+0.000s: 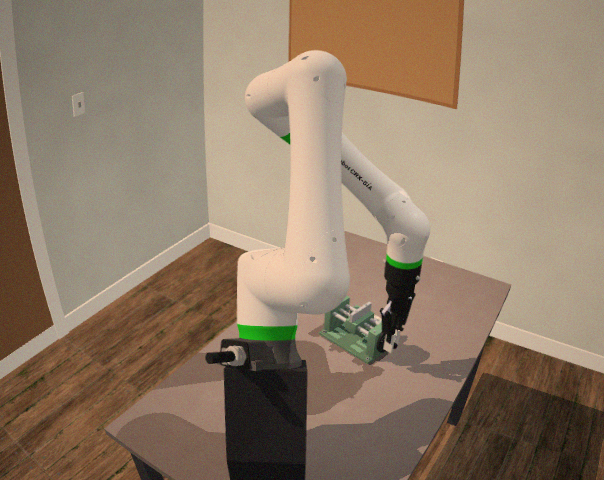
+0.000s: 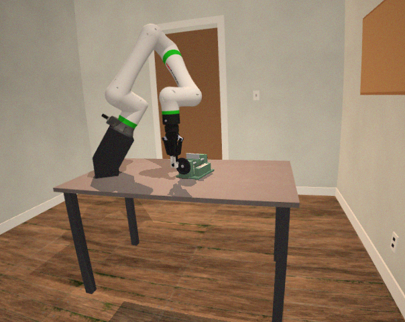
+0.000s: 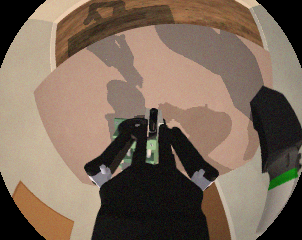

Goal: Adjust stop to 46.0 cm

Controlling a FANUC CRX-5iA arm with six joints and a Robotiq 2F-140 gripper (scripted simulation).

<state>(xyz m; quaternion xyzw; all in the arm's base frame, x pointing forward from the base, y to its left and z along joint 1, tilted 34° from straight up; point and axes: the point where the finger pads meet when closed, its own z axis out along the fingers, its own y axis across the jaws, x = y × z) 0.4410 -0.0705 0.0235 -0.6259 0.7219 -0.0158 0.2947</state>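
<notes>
Right now my hand is 50 mm short of the green stop fixture, 140 mm to the right of it and 20 mm above it. Round my hand: black handwheel (10 mm ahead, 20 mm to the left, 20 mm below).
</notes>
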